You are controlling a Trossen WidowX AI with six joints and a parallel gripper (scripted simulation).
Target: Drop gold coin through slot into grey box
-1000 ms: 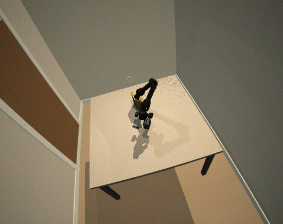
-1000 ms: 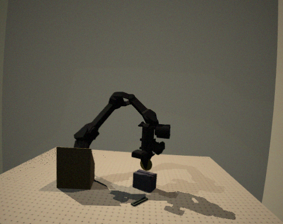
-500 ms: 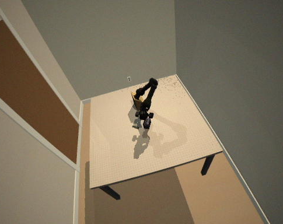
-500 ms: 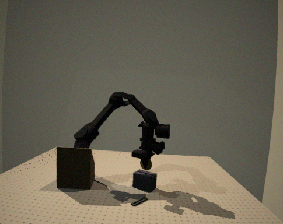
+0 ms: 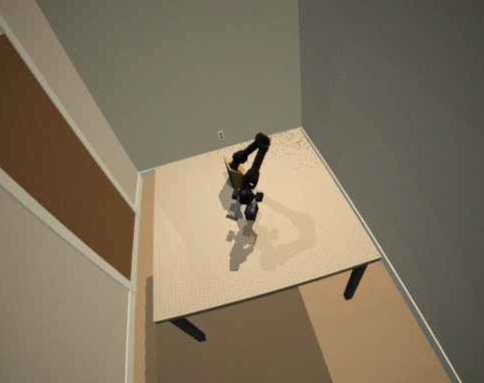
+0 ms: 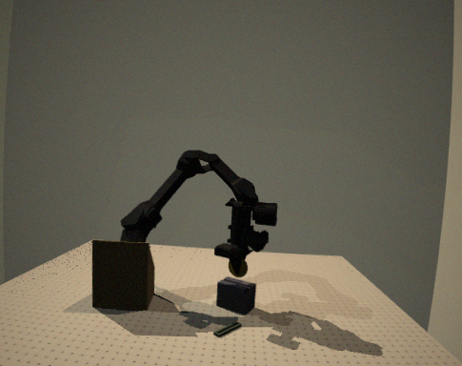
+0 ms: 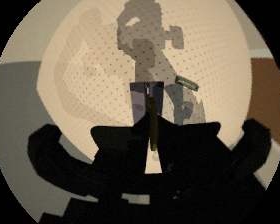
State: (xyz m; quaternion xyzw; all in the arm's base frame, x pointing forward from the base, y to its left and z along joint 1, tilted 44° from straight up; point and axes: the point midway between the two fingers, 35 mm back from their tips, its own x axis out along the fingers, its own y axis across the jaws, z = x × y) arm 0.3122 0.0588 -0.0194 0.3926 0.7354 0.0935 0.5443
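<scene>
Right now the gold coin is 20 mm above my gripper tip.
</scene>
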